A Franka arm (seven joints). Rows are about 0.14 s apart.
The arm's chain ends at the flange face. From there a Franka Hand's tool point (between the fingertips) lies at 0.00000 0.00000 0.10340 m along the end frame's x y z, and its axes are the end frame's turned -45 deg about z.
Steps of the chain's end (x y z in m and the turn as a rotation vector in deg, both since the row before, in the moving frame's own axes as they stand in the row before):
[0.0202, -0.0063, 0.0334, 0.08, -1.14, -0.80]
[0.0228, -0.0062, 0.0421, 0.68, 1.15, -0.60]
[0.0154, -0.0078, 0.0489, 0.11, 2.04, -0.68]
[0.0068, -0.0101, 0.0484, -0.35, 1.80, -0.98]
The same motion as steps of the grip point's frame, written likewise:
[0.0174, 0.0083, 0.0334, 0.86, -0.75, -0.80]
[0.0228, 0.0123, 0.0421, -0.33, 1.29, -0.60]
[0.0192, 0.0078, 0.0488, -1.36, 1.52, -0.68]
[0.0138, 0.0004, 0.0483, -1.52, 1.03, -0.98]

